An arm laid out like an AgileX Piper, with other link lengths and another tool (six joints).
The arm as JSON. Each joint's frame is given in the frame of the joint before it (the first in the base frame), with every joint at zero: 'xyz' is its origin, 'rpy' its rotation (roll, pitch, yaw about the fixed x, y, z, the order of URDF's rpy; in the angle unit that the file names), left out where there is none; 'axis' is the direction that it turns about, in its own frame. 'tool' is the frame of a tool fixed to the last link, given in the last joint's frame.
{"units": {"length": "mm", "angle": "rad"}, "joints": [
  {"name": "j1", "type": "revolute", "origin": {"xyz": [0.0, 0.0, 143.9]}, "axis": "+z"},
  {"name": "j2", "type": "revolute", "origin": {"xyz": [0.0, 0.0, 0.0]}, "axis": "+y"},
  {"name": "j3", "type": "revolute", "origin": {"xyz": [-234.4, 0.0, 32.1]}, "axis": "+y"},
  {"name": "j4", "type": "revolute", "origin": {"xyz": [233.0, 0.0, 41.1]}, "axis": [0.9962, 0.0, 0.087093]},
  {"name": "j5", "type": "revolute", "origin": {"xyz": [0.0, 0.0, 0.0]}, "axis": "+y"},
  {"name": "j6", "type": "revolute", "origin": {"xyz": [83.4, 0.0, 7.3]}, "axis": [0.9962, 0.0, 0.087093]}
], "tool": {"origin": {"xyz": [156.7, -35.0, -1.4], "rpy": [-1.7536, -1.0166, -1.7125]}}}
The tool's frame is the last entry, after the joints.
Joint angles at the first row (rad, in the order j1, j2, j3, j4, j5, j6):
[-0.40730 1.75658 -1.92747 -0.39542 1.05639 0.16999]
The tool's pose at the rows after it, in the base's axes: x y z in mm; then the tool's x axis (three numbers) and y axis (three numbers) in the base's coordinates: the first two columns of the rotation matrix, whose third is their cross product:
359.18 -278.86 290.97 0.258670 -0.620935 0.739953 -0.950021 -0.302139 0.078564
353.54 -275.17 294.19 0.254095 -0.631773 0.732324 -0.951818 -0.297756 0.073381
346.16 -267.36 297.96 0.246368 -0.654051 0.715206 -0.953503 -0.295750 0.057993
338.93 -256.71 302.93 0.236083 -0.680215 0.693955 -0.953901 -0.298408 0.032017
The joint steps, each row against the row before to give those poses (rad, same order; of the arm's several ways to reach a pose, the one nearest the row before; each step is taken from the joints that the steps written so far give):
[0.00001 -0.00424 0.00001 0.00188 0.00861 0.00001]
[0.00000 -0.01752 -0.00004 0.01033 0.02301 0.00000]
[-0.00001 -0.02722 0.00003 0.02726 0.03473 0.00000]
[0.00000 -0.03360 -0.00003 0.03880 0.03621 -0.00002]

